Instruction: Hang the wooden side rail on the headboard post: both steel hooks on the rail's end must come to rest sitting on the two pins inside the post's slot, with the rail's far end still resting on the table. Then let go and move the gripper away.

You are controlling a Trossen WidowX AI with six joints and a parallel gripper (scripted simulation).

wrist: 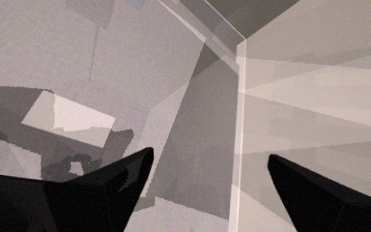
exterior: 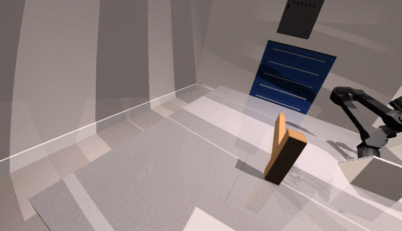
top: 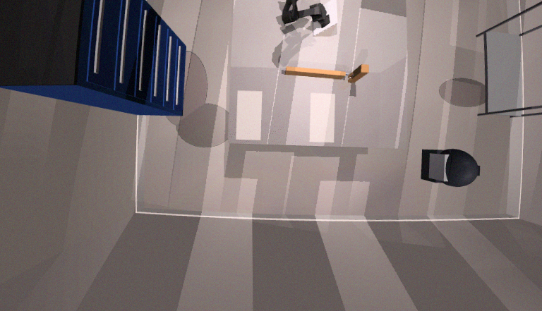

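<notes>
Now: gripper tip 630 mm short of the headboard post, 430 mm to the right of it and 90 mm above it.
</notes>
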